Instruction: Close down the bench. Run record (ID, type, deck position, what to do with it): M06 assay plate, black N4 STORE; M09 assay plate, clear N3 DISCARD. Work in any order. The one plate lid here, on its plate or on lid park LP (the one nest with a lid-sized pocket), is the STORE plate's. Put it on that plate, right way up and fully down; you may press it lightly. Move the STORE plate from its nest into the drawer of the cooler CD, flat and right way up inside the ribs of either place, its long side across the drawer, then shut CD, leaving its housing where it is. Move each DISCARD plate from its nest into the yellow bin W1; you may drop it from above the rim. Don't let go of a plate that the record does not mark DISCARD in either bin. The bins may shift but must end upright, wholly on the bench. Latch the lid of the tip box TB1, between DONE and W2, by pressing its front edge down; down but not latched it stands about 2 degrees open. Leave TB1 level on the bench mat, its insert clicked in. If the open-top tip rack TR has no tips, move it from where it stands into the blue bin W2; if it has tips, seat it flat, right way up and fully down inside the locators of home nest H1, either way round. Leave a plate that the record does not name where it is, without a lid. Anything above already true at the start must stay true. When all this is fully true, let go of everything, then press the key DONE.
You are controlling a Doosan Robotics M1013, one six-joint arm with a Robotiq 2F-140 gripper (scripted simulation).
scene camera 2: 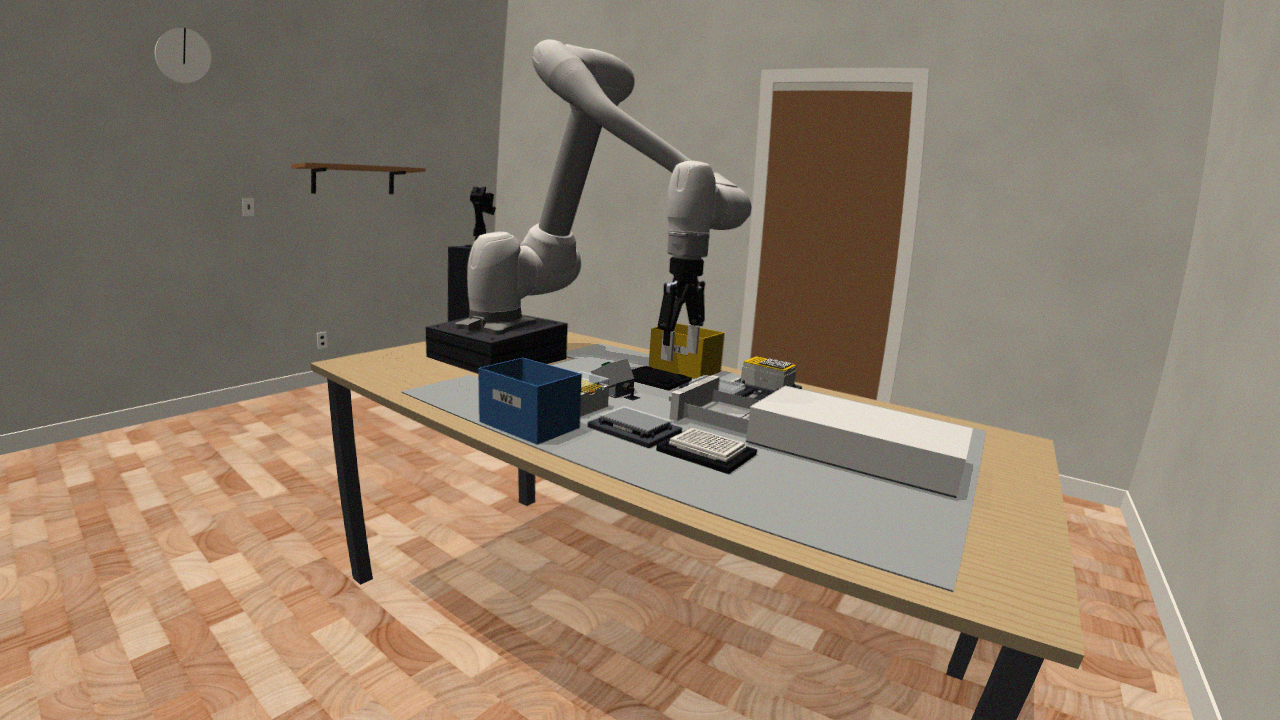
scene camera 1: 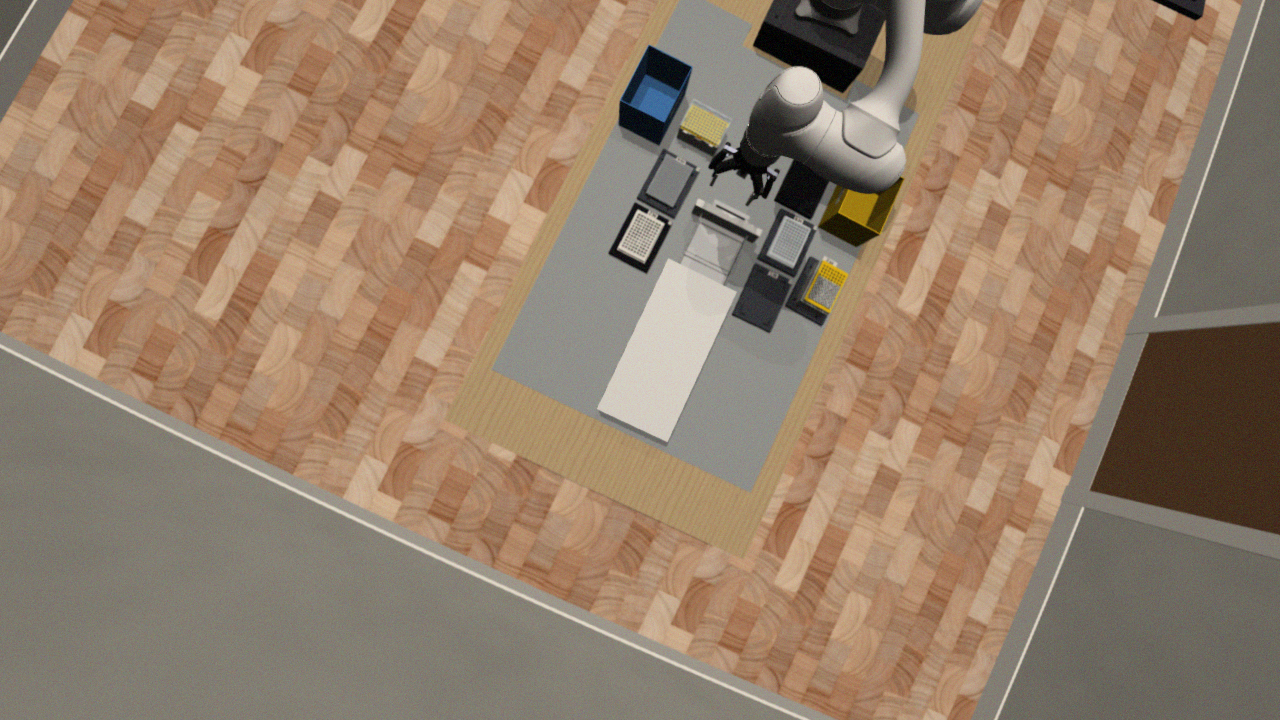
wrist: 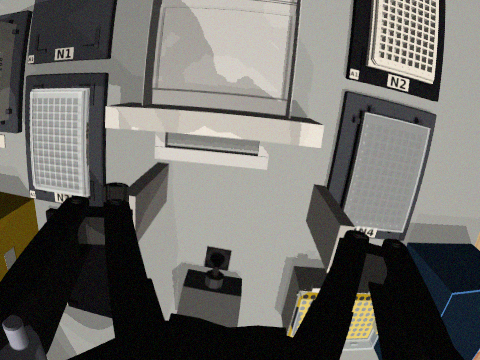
Labels:
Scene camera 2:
my gripper: 679, 356
white cooler CD: 928, 454
blue bin W2: 537, 402
yellow bin W1: 708, 361
white plate: 709, 445
grey plate lid: 631, 418
done key box: 621, 383
black lid park: 651, 377
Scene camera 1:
my gripper: 730, 191
white cooler CD: 669, 345
blue bin W2: 656, 86
yellow bin W1: 872, 210
white plate: 643, 250
grey plate lid: 672, 175
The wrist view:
my gripper: 239, 193
grey plate lid: 389, 156
done key box: 206, 295
black lid park: 91, 291
nest N3: 97, 132

